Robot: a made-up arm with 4 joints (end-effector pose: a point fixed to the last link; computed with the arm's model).
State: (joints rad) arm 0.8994 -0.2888 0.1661 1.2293
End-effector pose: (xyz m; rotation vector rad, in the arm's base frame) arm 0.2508 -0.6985 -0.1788 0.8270 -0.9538 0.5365
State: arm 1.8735 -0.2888 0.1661 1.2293
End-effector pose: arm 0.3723 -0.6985 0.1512 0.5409 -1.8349 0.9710
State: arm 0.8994 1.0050 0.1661 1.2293
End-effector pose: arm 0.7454 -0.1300 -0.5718 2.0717 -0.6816 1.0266
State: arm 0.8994 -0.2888 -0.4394 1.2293
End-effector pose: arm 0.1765 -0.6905 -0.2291 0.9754 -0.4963 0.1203
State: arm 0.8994 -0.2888 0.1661 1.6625
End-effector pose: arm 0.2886 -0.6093 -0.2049 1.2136 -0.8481 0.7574
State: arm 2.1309 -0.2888 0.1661 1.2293
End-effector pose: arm 0.3473 -0.6985 0.2443 0.4312 -2.0619 1.0808
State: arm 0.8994 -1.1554 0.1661 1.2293
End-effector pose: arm -0.1851 -0.4968 0.1675 -0.0007 -0.9585 0.1778
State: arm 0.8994 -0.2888 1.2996 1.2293
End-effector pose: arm 0.2727 -0.6742 -0.0200 0.3560 -1.7415 1.3159
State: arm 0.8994 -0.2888 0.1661 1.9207
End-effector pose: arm 0.2940 -0.5497 -0.2111 1.4415 -0.7663 0.8867
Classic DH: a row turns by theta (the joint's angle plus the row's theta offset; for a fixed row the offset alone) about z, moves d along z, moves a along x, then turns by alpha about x. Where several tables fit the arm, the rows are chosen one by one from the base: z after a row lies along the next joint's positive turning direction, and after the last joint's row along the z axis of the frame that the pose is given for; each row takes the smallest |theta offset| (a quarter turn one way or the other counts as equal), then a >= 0, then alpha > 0; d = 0 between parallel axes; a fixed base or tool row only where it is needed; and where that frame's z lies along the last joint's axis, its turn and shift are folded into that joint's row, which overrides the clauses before.
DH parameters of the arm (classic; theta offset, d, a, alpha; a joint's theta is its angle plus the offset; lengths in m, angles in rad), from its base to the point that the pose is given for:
base (fixed): 0 0.101 0 1.5708
joint 1: -1.5708 -0.004 0.31 -1.5708
joint 2: 0 -0.061 0.107 1.5708
joint 3: 0 0.564 -0.066 -1.5708
joint 4: -1.5708 -0.027 0.233 1.5708
tool (fixed): 1.5708 0.015 0 0

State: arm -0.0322 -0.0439 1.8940 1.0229
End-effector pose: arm 0.0542 -0.6976 -0.2731 0.6724 -1.6508 0.9759
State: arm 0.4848 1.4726 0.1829 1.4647
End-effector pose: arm 0.3858 0.2168 -0.7553 2.8823 -0.3387 0.7116
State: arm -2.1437 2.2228 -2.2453 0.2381
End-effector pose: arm -0.7258 0.5668 0.5979 -2.2084 -0.9337 -0.0063
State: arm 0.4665 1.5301 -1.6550 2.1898
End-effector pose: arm 0.1685 0.0550 -0.6577 -2.1198 -2.2313 0.2536
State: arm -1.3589 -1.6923 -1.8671 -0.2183
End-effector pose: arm 0.4912 -0.0190 0.1327 2.1122 -1.9989 0.3385
